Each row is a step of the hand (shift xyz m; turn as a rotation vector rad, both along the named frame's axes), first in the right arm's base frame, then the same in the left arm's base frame.
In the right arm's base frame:
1: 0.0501 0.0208 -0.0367 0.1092 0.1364 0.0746
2: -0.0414 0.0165 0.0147 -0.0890 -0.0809 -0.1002
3: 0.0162 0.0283 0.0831 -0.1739 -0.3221 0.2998
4: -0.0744 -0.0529 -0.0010 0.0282 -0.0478 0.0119
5: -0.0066 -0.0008 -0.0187 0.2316 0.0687 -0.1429
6: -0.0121 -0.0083 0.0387 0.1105 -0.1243 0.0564
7: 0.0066 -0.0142 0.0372 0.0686 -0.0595 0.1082
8: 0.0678 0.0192 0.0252 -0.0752 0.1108 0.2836
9: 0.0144 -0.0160 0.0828 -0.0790 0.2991 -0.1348
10: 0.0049 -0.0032 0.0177 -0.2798 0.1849 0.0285
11: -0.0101 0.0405 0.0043 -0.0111 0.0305 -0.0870
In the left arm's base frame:
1: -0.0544 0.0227 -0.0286 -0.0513 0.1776 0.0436
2: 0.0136 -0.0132 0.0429 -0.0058 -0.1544 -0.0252
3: 0.0433 0.0713 0.0319 0.4642 -0.0873 -0.0278
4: 0.0505 -0.0751 0.0119 0.0285 0.0058 -0.0488
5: -0.0121 -0.0157 -0.0013 -0.2150 0.1084 -0.1443
6: 0.0380 0.0103 0.0128 0.0831 0.0556 -0.1444
7: 0.0349 0.0199 -0.0041 0.0979 0.0843 -0.0572
8: -0.0108 0.0699 -0.0245 0.1766 0.1587 0.2049
9: 0.0689 0.0507 0.0020 -0.2522 -0.0034 0.2242
10: 0.0141 0.0122 -0.0006 -0.0043 -0.0983 0.3219
11: -0.0169 0.0129 0.0361 -0.0813 -0.0446 0.0048

